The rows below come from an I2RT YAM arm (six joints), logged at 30 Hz.
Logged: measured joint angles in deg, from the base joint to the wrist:
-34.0, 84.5, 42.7, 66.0, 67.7, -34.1
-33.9, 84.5, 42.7, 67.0, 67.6, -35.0
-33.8, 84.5, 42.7, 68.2, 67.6, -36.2
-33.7, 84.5, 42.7, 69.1, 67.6, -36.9
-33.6, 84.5, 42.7, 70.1, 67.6, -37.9
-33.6, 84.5, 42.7, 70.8, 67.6, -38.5
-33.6, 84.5, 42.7, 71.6, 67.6, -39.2
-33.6, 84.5, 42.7, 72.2, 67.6, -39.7
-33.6, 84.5, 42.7, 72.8, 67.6, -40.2
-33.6, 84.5, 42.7, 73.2, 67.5, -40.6
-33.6, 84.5, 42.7, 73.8, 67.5, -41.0
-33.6, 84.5, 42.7, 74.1, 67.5, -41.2
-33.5, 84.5, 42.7, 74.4, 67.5, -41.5
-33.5, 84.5, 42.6, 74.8, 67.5, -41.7
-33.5, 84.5, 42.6, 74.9, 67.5, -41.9
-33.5, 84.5, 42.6, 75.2, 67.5, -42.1
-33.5, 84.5, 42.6, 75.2, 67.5, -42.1
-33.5, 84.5, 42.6, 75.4, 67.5, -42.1
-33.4, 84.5, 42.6, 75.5, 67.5, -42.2
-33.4, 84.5, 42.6, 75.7, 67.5, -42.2
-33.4, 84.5, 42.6, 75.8, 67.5, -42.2
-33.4, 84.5, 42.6, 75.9, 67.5, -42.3
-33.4, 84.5, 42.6, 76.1, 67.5, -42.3
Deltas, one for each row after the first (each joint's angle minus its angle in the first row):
0.1, 0.0, 0.0, 1.0, -0.1, -0.9
0.2, 0.0, 0.0, 2.2, -0.1, -2.1
0.3, 0.0, 0.0, 3.1, -0.1, -2.8
0.4, 0.0, 0.0, 4.1, -0.1, -3.8
0.4, 0.0, 0.0, 4.8, -0.1, -4.4
0.4, 0.0, 0.0, 5.6, -0.1, -5.1
0.4, 0.0, 0.0, 6.2, -0.1, -5.6
0.4, 0.0, 0.0, 6.8, -0.1, -6.1
0.4, 0.0, 0.0, 7.2, -0.2, -6.5
0.4, 0.0, 0.0, 7.8, -0.2, -6.9
0.4, 0.0, 0.0, 8.1, -0.2, -7.1
0.5, 0.0, 0.0, 8.4, -0.2, -7.4
0.5, 0.0, -0.1, 8.8, -0.2, -7.6
0.5, 0.0, -0.1, 8.9, -0.2, -7.8
0.5, 0.0, -0.1, 9.2, -0.2, -8.0
0.5, 0.0, -0.1, 9.2, -0.2, -8.0
0.5, 0.0, -0.1, 9.4, -0.2, -8.0
0.6, 0.0, -0.1, 9.5, -0.2, -8.1
0.6, 0.0, -0.1, 9.7, -0.2, -8.1
0.6, 0.0, -0.1, 9.8, -0.2, -8.1
0.6, 0.0, -0.1, 9.9, -0.2, -8.2
0.6, 0.0, -0.1, 10.1, -0.2, -8.2

